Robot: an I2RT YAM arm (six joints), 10 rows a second.
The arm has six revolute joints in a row. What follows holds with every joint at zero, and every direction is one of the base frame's. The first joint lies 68 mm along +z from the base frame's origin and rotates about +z. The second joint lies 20 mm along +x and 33.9 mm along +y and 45.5 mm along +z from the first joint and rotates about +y. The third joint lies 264 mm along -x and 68.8 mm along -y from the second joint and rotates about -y. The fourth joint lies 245 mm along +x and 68.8 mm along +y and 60 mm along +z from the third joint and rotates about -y. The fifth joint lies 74 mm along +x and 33.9 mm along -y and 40.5 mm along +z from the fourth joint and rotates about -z. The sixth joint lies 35.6 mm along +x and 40.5 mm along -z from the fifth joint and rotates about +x. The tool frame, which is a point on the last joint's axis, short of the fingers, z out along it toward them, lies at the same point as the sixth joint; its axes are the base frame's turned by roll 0, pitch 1.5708 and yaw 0 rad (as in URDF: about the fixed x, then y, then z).
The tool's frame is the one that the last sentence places.
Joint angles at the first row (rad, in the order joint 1, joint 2, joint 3, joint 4, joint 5, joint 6):
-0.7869, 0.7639, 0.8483, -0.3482, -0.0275, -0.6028
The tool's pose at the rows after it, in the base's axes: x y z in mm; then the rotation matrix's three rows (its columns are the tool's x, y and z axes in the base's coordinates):
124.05 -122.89 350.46; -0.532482 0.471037 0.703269; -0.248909 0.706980 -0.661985; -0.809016 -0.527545 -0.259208
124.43 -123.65 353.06; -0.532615 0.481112 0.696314; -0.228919 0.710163 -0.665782; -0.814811 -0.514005 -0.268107
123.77 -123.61 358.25; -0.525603 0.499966 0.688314; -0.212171 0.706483 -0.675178; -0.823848 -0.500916 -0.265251
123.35 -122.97 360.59; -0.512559 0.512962 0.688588; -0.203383 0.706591 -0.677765; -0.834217 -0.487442 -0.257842
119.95 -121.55 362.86; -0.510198 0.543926 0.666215; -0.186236 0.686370 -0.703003; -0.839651 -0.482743 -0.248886
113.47 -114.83 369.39; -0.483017 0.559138 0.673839; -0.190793 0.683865 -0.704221; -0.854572 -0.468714 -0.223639
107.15 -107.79 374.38; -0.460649 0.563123 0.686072; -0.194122 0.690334 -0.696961; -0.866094 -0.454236 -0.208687
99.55 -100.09 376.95; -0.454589 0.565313 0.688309; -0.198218 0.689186 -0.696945; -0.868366 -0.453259 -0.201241
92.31 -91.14 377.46; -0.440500 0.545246 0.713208; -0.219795 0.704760 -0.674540; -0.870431 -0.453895 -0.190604
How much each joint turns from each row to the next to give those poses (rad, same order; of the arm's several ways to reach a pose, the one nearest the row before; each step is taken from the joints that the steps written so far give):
-0.0001, 0.0046, 0.0106, -0.0046, -0.0032, 0.0167
0.0001, 0.0092, 0.0169, -0.0168, 0.0076, 0.0169
0.0000, 0.0046, 0.0215, -0.0139, 0.0123, 0.0199
0.0015, -0.0015, 0.0062, 0.0000, 0.0031, 0.0184
-0.0015, -0.0122, 0.0031, -0.0061, 0.0323, 0.0154
-0.0001, -0.0322, 0.0107, -0.0169, -0.0046, 0.0184
0.0001, -0.0307, 0.0107, -0.0260, -0.0138, 0.0154
0.0000, -0.0367, 0.0046, -0.0338, -0.0016, 0.0016
0.0000, -0.0429, -0.0045, -0.0276, -0.0335, -0.0062

